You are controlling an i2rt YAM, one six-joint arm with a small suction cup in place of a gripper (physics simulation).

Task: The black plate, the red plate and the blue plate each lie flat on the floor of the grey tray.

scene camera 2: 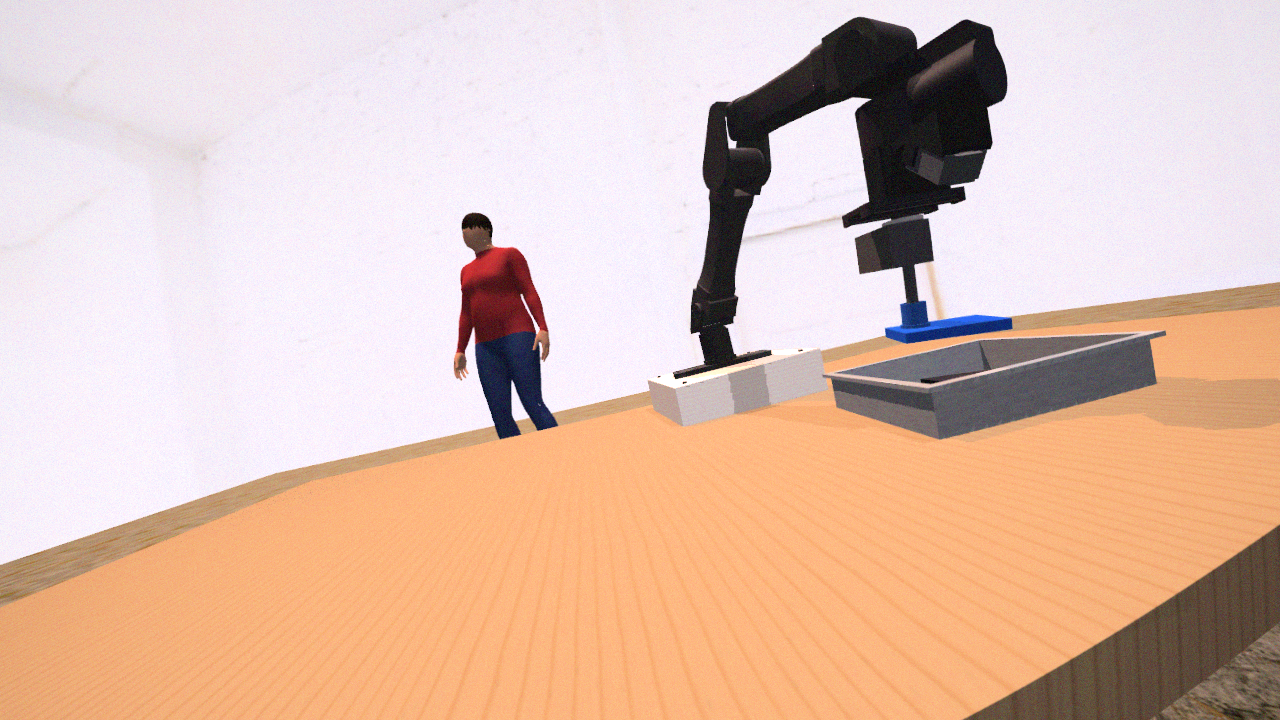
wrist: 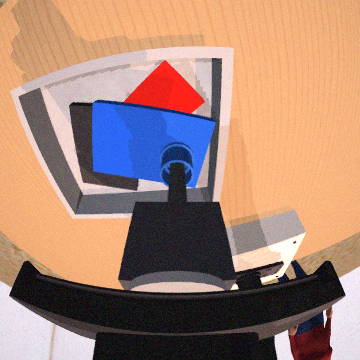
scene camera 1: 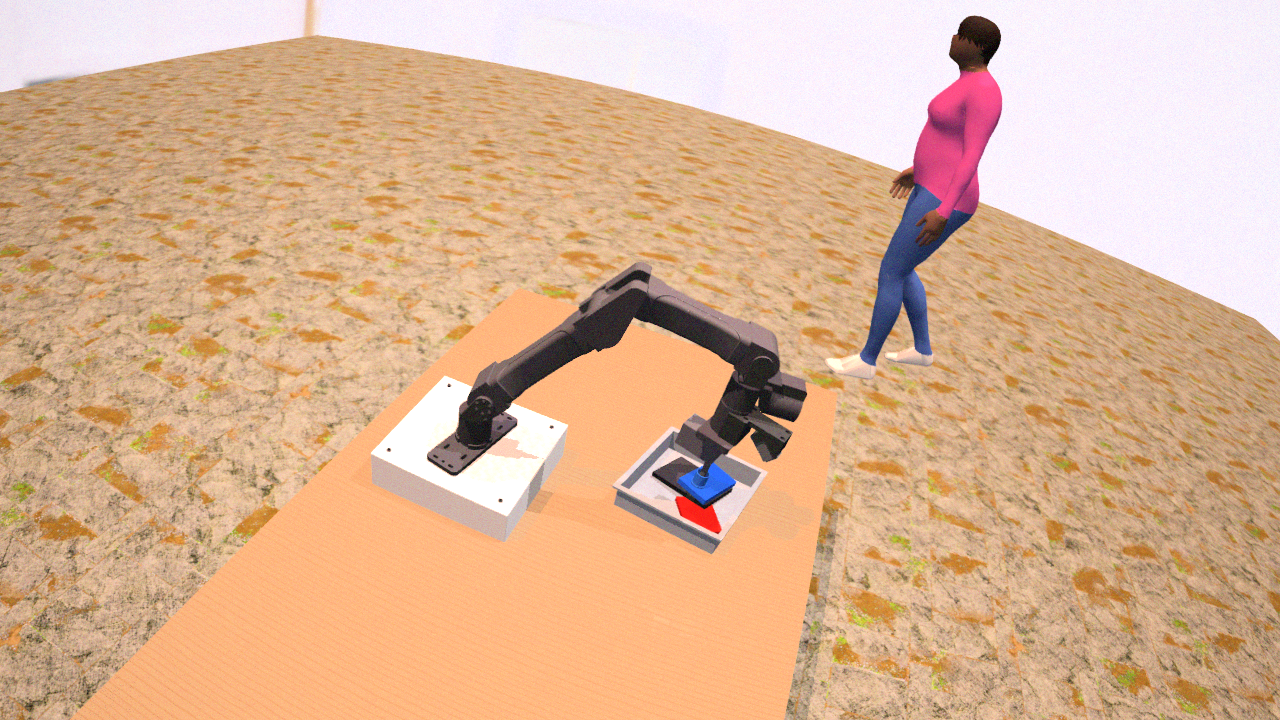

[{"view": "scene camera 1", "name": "my suction cup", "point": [697,481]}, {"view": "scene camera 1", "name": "blue plate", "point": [718,482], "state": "held by my suction cup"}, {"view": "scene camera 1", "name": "black plate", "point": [669,474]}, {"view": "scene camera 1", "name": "red plate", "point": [707,518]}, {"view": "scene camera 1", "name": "grey tray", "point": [638,492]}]
